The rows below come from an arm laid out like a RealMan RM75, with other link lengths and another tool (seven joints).
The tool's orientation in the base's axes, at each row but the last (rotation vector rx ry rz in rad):
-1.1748, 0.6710, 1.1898
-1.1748, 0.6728, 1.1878
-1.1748, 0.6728, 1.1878
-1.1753, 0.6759, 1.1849
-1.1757, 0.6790, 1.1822
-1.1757, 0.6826, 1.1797
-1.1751, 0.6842, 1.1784
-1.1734, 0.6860, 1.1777
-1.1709, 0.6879, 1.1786
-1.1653, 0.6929, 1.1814
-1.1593, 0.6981, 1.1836
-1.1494, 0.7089, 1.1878
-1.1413, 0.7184, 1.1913
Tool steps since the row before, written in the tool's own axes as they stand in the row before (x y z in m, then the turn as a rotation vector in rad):
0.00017, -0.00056, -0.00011, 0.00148, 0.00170, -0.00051
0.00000, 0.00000, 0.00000, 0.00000, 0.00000, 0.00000
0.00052, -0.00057, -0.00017, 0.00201, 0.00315, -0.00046
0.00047, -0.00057, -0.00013, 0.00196, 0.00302, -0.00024
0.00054, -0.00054, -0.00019, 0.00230, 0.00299, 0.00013
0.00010, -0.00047, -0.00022, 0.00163, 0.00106, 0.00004
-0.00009, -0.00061, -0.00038, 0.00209, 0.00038, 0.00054
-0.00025, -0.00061, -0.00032, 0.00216, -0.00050, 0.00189
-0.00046, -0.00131, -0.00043, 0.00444, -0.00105, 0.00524
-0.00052, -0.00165, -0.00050, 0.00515, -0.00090, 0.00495
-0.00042, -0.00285, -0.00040, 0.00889, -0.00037, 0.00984
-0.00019, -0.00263, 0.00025, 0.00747, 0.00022, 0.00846
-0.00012, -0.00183, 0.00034, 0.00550, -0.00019, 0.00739
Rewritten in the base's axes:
0.00060, -0.00001, 0.00000, -0.00108, -0.00007, -0.00204
0.00000, 0.00000, 0.00000, 0.00000, 0.00000, 0.00000
0.00072, 0.00005, -0.00033, -0.00230, 0.00008, -0.00298
0.00070, 0.00007, -0.00027, -0.00223, 0.00028, -0.00283
0.00070, 0.00003, -0.00036, -0.00216, 0.00074, -0.00301
0.00051, -0.00015, 0.00000, -0.00052, 0.00053, -0.00180
0.00061, -0.00036, 0.00017, 0.00018, 0.00119, -0.00183
0.00055, -0.00036, 0.00033, 0.00082, 0.00252, -0.00120
0.00117, -0.00050, 0.00071, 0.00151, 0.00646, -0.00206
0.00148, -0.00057, 0.00084, 0.00162, 0.00642, -0.00283
0.00264, -0.00040, 0.00115, 0.00148, 0.01225, -0.00486
0.00242, 0.00026, 0.00105, 0.00072, 0.01046, -0.00419
0.00167, 0.00034, 0.00075, 0.00072, 0.00881, -0.00262

